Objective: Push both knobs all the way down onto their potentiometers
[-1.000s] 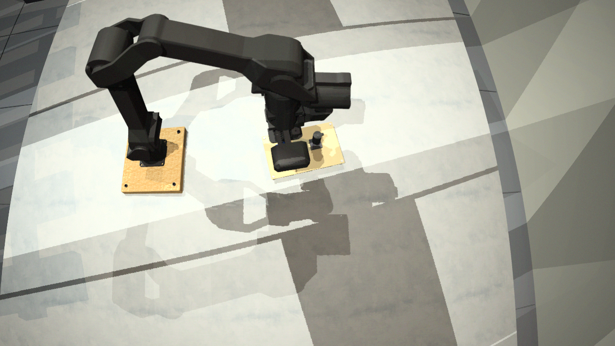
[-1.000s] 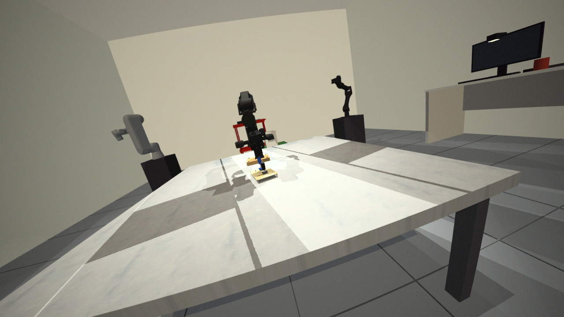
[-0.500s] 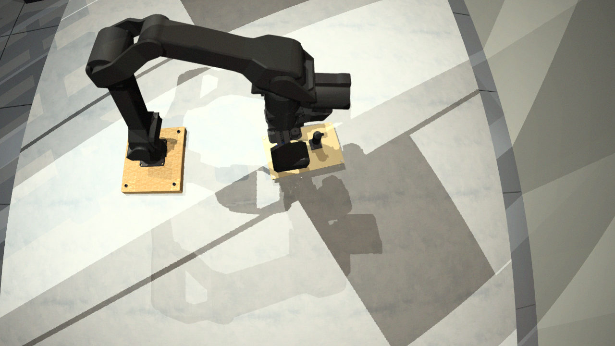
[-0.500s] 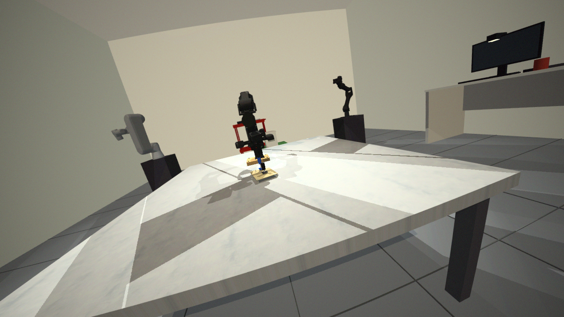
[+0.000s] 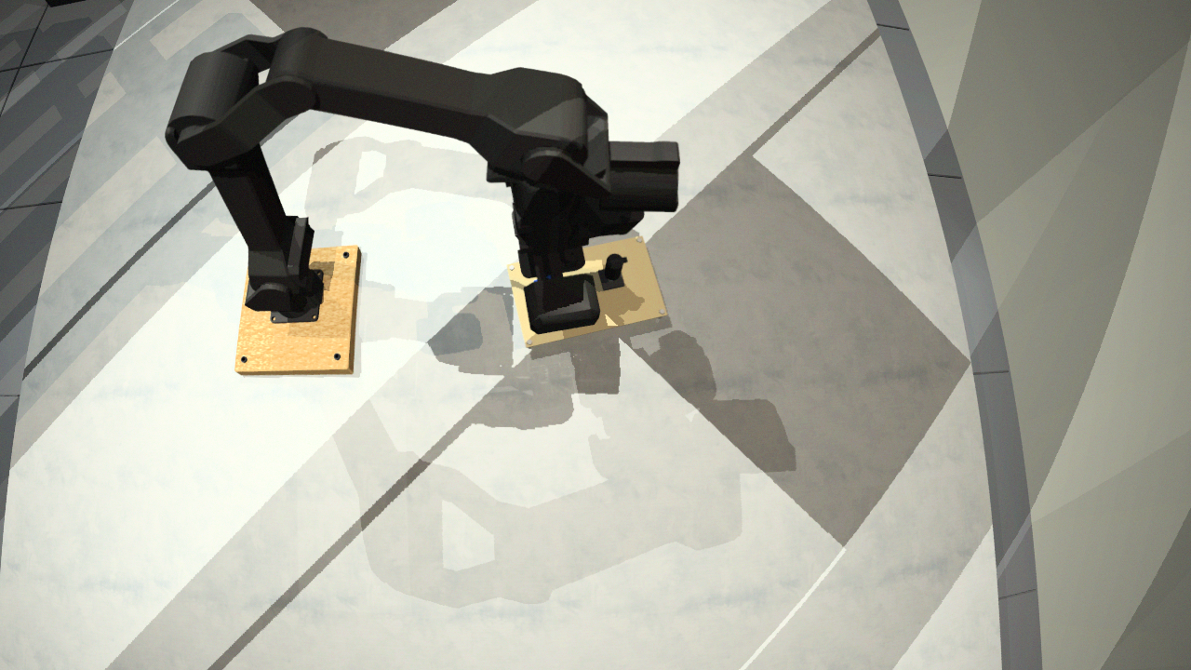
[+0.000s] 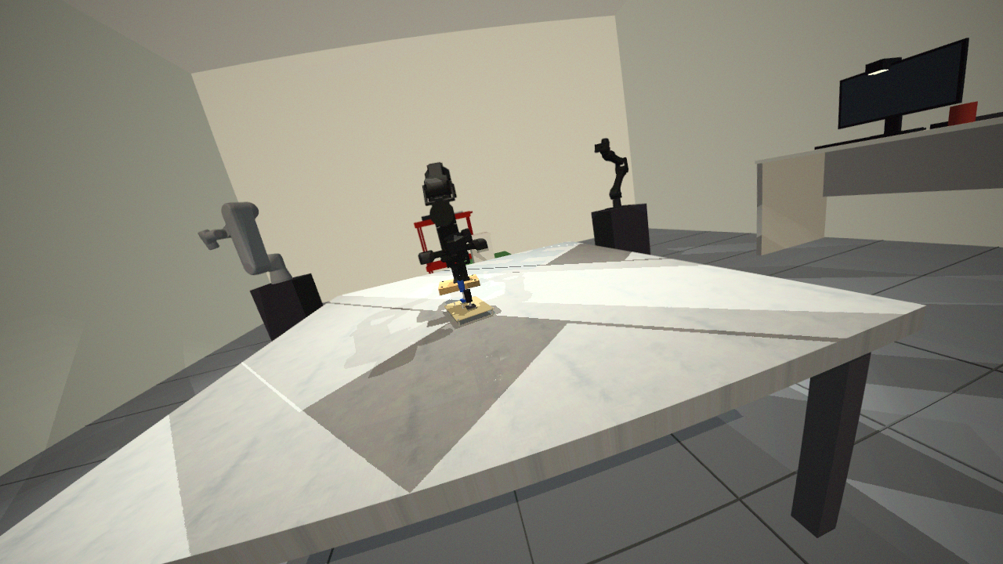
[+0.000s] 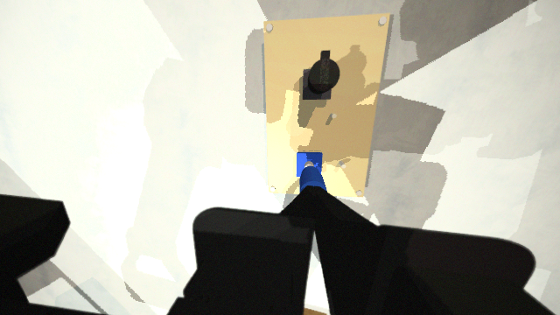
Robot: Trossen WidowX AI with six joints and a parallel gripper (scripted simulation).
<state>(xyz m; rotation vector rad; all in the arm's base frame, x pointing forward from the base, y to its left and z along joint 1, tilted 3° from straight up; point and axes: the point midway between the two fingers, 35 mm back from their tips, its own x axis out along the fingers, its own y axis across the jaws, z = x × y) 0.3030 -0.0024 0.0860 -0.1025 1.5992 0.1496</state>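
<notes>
My gripper tip is 7 cm short of the dark knob, 1 cm to the right of it and 3 cm above it. Round my gripper tip: blue knob: 2 cm below.
</notes>
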